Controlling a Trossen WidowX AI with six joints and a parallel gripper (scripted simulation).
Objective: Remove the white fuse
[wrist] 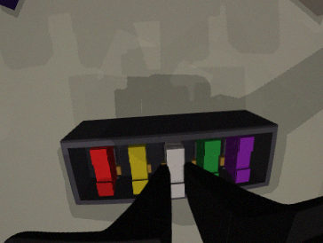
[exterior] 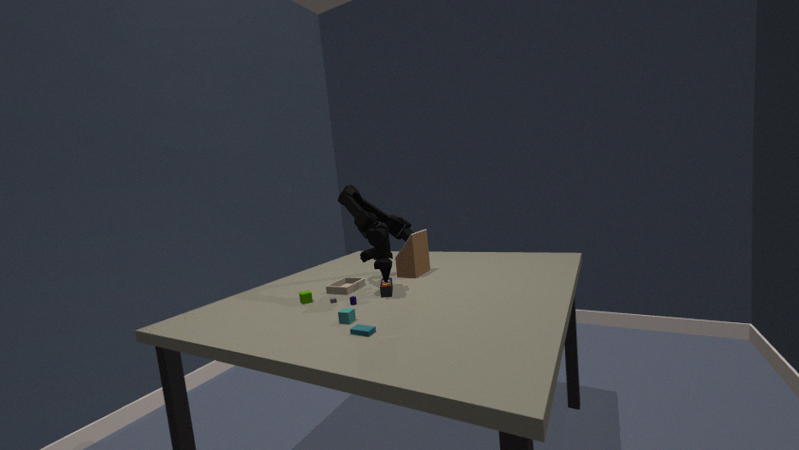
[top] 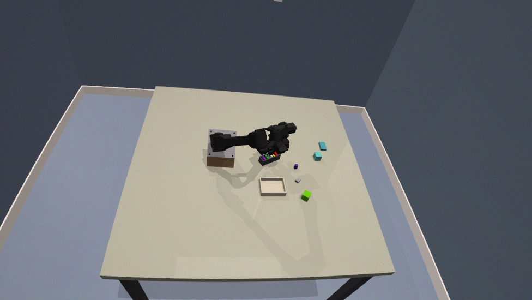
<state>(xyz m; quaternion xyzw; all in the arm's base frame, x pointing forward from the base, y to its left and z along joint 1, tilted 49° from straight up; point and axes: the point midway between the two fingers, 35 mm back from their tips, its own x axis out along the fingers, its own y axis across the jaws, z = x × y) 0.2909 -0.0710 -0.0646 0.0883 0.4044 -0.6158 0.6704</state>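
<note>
Now: the beige tray 1 cm behind my gripper tip, 20 cm to the right of it and 4 cm below it. From my gripper tip the other things lie so: purple piece (14 cm ahead, 6 cm to the right, 3 cm below); green cube (16 cm ahead, 26 cm to the right, 2 cm below); grey piece (14 cm ahead, 15 cm to the right, 3 cm below).
</note>
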